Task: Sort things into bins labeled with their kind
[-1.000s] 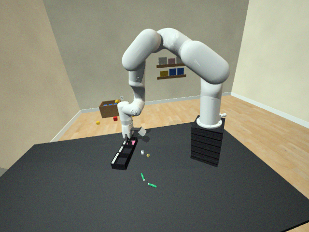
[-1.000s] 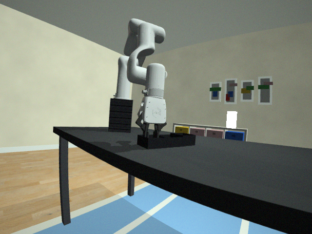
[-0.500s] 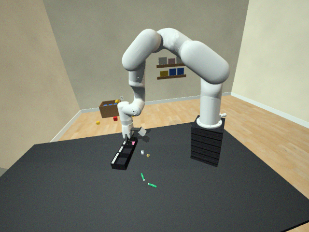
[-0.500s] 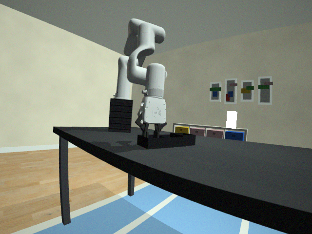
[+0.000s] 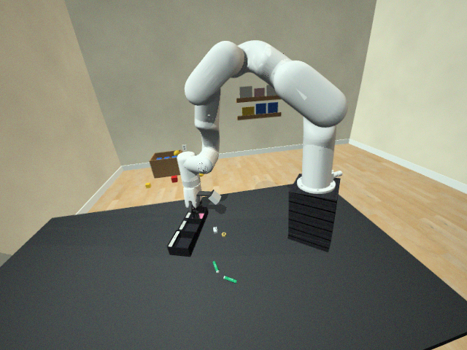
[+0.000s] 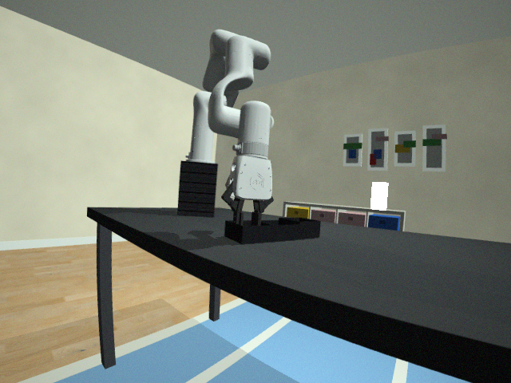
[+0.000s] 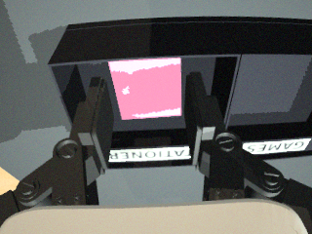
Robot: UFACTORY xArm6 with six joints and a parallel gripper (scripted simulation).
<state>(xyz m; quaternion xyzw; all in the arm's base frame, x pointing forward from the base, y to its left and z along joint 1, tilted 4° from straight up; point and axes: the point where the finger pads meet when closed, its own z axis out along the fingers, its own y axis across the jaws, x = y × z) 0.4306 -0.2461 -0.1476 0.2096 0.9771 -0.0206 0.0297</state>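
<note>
The pink flat pad is 30 mm below my hand. Also, from my hand: battery 30 mm behind, 280 mm to the left, 40 mm below; white part 60 mm behind, 100 mm to the left, 30 mm below; yellow hex nut 90 mm behind, 140 mm to the left, 40 mm below.
</note>
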